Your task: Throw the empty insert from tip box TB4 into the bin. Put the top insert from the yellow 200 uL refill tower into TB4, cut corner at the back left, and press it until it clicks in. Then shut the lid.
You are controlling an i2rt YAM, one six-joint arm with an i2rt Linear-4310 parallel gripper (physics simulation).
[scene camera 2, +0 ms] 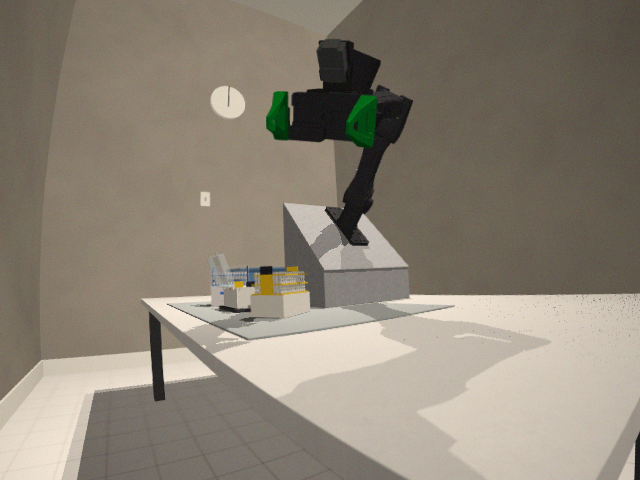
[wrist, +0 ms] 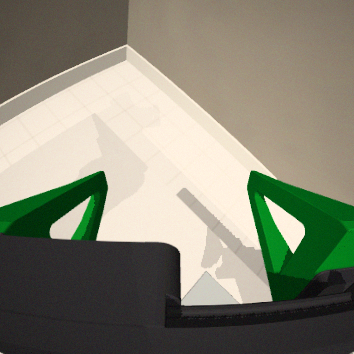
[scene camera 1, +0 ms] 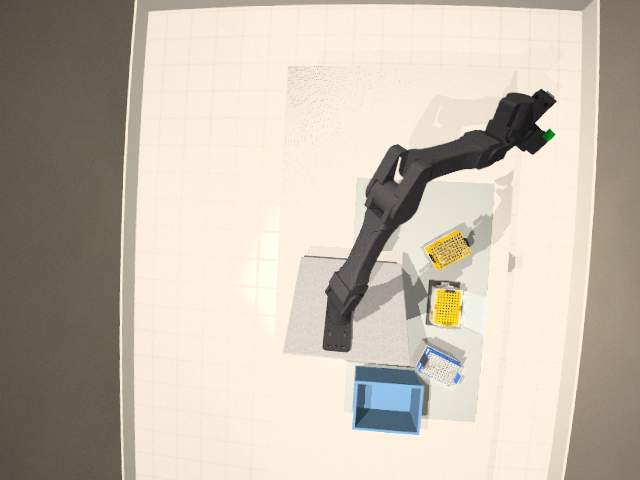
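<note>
My gripper [scene camera 2: 320, 119] [wrist: 176, 178] is open and empty, high above the table and well away from the boxes. One green fingertip shows in scene camera 1. The middle box, apparently TB4 [scene camera 2: 236, 298], stands on a dark base [scene camera 1: 430, 310]. Its label is unreadable. A yellow insert [scene camera 1: 448, 308] with open holes lies in it. Its clear lid [scene camera 1: 475, 313] [scene camera 2: 218, 269] stands open. The yellow refill tower [scene camera 1: 448, 250] [scene camera 2: 281, 303] stands beside it, its stacked inserts holding pale tips. The cut corners are too small to tell. The blue bin [scene camera 1: 388, 396] is open on top.
A blue-and-white tip tower [scene camera 1: 439, 366] stands between TB4 and the bin, turned at an angle. The towers and TB4 stand on a pale green mat [scene camera 1: 460, 198] [wrist: 207, 291]. The sloped grey arm base [scene camera 1: 305, 304] [scene camera 2: 364, 283] is beside the mat.
</note>
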